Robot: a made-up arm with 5 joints.
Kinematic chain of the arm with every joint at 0, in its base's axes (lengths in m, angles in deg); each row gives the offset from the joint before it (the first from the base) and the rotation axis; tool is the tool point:
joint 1: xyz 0 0 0.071 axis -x
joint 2: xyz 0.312 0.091 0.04 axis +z
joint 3: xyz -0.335 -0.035 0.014 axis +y
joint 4: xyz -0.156 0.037 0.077 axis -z
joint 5: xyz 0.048 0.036 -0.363 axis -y
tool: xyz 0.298 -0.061 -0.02
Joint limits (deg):
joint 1: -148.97..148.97
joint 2: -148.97..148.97
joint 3: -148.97..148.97
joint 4: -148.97..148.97
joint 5: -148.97..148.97
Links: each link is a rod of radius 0.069 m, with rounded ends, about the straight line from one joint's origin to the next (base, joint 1, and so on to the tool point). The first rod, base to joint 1, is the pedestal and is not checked.
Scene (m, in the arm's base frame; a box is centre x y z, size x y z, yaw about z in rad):
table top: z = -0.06
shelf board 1: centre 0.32 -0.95 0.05 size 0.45 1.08 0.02 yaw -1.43
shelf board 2: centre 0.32 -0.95 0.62 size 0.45 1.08 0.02 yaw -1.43
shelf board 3: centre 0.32 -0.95 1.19 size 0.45 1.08 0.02 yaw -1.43
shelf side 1: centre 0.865 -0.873 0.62 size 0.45 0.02 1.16 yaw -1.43
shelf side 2: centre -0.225 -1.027 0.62 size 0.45 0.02 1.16 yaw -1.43
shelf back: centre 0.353 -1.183 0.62 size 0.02 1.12 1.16 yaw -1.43
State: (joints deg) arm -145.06 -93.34 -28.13 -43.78 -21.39
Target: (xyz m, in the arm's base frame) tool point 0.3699 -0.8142 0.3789
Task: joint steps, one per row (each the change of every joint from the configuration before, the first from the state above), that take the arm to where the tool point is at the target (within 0.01 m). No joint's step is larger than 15 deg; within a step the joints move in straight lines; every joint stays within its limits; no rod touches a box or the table.
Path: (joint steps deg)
1: -0.98 5.01 14.81 -8.63 14.66
2: -0.97 5.00 14.80 -8.63 14.66
3: -0.98 5.01 14.81 -8.62 14.67
4: -0.98 5.00 14.80 -8.63 14.66
5: 0.00 1.32 8.76 -12.32 -8.77
6: 0.00 1.33 8.76 -12.33 -8.76
7: 0.00 1.32 8.76 -12.32 -8.76

